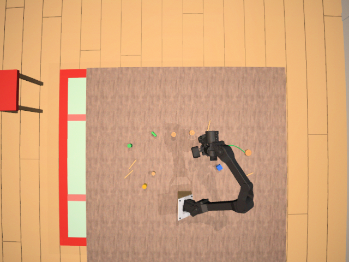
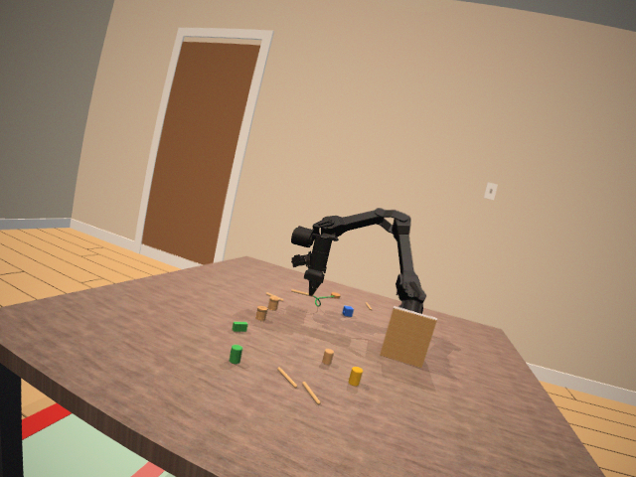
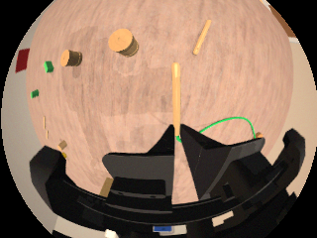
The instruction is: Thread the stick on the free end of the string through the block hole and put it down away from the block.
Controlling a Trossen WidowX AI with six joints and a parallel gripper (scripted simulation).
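The thin wooden stick lies 1 cm ahead of my gripper tip and 1 cm to the left of it. From my gripper tip the other things lie so: yellow peg 29 cm behind, 34 cm to the left, 4 cm below; then round wooden button 1 cm ahead, 28 cm to the right, 5 cm below; then blue block 11 cm behind, 11 cm to the right, 4 cm below.
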